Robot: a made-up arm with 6 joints. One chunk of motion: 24 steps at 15 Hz.
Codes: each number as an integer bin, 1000 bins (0 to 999) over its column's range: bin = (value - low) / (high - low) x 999, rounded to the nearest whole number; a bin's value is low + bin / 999 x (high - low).
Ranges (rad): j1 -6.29..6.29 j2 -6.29..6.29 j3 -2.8..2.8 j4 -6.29..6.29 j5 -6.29..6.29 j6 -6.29..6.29
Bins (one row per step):
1: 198 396 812 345 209 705
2: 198 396 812 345 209 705
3: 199 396 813 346 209 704
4: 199 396 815 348 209 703
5: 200 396 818 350 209 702
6: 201 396 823 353 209 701
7: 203 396 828 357 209 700
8: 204 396 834 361 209 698
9: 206 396 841 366 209 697
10: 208 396 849 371 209 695
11: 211 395 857 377 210 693
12: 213 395 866 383 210 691
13: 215 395 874 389 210 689
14: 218 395 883 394 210 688
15: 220 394 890 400 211 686
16: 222 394 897 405 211 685
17: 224 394 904 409 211 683
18: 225 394 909 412 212 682
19: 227 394 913 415 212 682
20: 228 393 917 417 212 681
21: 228 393 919 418 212 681
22: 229 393 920 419 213 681
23: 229 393 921 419 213 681
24: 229 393 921 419 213 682
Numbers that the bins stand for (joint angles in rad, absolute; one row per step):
1: -3.7967 -1.3033 1.7518 -1.9456 -3.6581 2.5878
2: -3.7967 -1.3033 1.7518 -1.9456 -3.6581 2.5878
3: -3.7841 -1.3033 1.7574 -1.9330 -3.6581 2.5752
4: -3.7841 -1.3033 1.7686 -1.9078 -3.6581 2.5626
5: -3.7715 -1.3033 1.7854 -1.8826 -3.6581 2.5500
6: -3.7589 -1.3033 1.8134 -1.8448 -3.6581 2.5374
7: -3.7337 -1.3033 1.8414 -1.7944 -3.6581 2.5248
8: -3.7211 -1.3033 1.8751 -1.7441 -3.6581 2.4996
9: -3.6959 -1.3033 1.9143 -1.6811 -3.6581 2.4870
10: -3.6707 -1.3033 1.9592 -1.6181 -3.6581 2.4619
11: -3.6330 -1.3159 2.0040 -1.5426 -3.6456 2.4367
12: -3.6078 -1.3159 2.0545 -1.4670 -3.6456 2.4115
13: -3.5826 -1.3159 2.0993 -1.3915 -3.6456 2.3863
14: -3.5448 -1.3159 2.1497 -1.3285 -3.6456 2.3737
15: -3.5196 -1.3285 2.1890 -1.2530 -3.6330 2.3485
16: -3.4944 -1.3285 2.2282 -1.1900 -3.6330 2.3359
17: -3.4693 -1.3285 2.2675 -1.1396 -3.6330 2.3107
18: -3.4567 -1.3285 2.2955 -1.1019 -3.6204 2.2981
19: -3.4315 -1.3285 2.3179 -1.0641 -3.6204 2.2981
20: -3.4189 -1.3411 2.3403 -1.0389 -3.6204 2.2856
21: -3.4189 -1.3411 2.3516 -1.0263 -3.6204 2.2856
22: -3.4063 -1.3411 2.3572 -1.0137 -3.6078 2.2856
23: -3.4063 -1.3411 2.3628 -1.0137 -3.6078 2.2856
24: -3.4063 -1.3411 2.3628 -1.0137 -3.6078 2.2981

